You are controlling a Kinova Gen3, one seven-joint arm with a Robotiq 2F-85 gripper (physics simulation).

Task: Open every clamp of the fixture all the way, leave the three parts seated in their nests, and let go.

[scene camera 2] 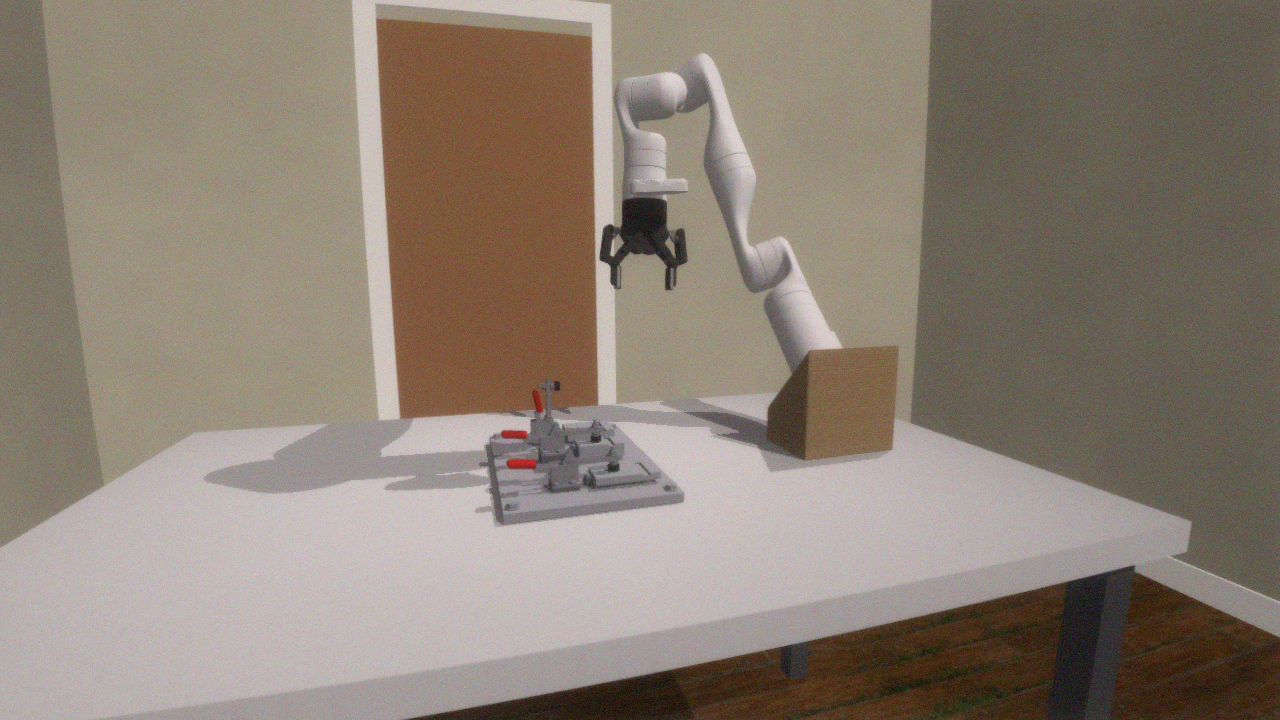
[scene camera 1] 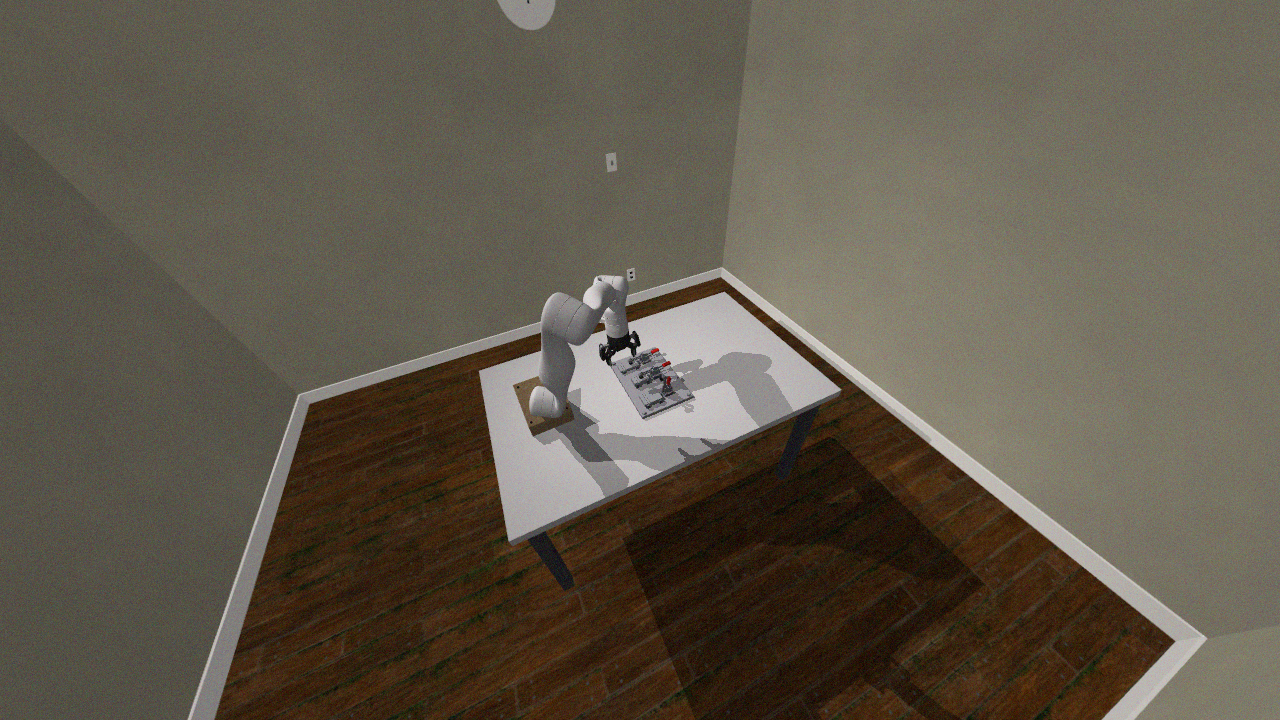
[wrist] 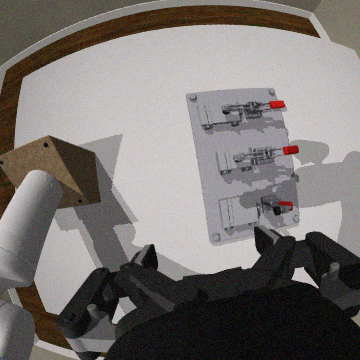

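Seen in the pictures: gripper, fingertip midpoint: [scene camera 2: 643, 289] [scene camera 1: 621, 360] [wrist: 205, 246]; arm's base, origin of the base link: [scene camera 2: 825, 382] [wrist: 43, 186].
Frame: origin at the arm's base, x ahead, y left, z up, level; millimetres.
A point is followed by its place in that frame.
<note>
The grey fixture plate [scene camera 1: 637, 400] @(y -134, x 331, z -93 mm) [scene camera 2: 590, 506] @(y 114, x 471, z -98 mm) [wrist: 204, 185] @(y -90, x 324, z -93 mm) bears three toggle clamps with red handles. The clamp at the bottom of the wrist view [wrist: 272, 205] @(y -178, x 463, z -82 mm), far in scene camera 2 [scene camera 2: 547, 404] @(y -165, x 448, z -27 mm), stands open, its arm upright. The middle clamp [scene camera 2: 551, 446] @(y -52, x 474, z -66 mm) [wrist: 262, 154] @(y -64, x 453, z -46 mm) and the top clamp in the wrist view [scene camera 2: 563, 471] @(y 56, x 488, z -68 mm) [wrist: 252, 108] @(y 40, x 471, z -53 mm) are closed, handles lying flat and arms over their parts. Three grey block parts [wrist: 212, 117] @(y 47, x 383, z -77 mm) [wrist: 224, 162] @(y -56, x 375, z -67 mm) [wrist: 239, 212] @(y -165, x 379, z -72 mm) lie in their nests. My gripper [scene camera 1: 622, 358] @(y -131, x 285, z 162 mm) [scene camera 2: 643, 282] @(y -131, x 285, z 162 mm) [wrist: 205, 246] @(y -131, x 285, z 162 mm) is open and empty, high above the table, apart from the fixture.
The white table [scene camera 1: 537, 492] @(y -269, x -163, z -109 mm) [scene camera 2: 358, 573] @(y 158, x 738, z -108 mm) [wrist: 125, 100] @(y 167, x 200, z -108 mm) carries the fixture and my arm's wooden base block [scene camera 2: 850, 402] @(y 73, x 11, z -19 mm) [wrist: 75, 170] @(y 9, x 85, z -11 mm). The base stands on the side of the plate away from the red handles. My arm's shadows fall across the table and plate.
</note>
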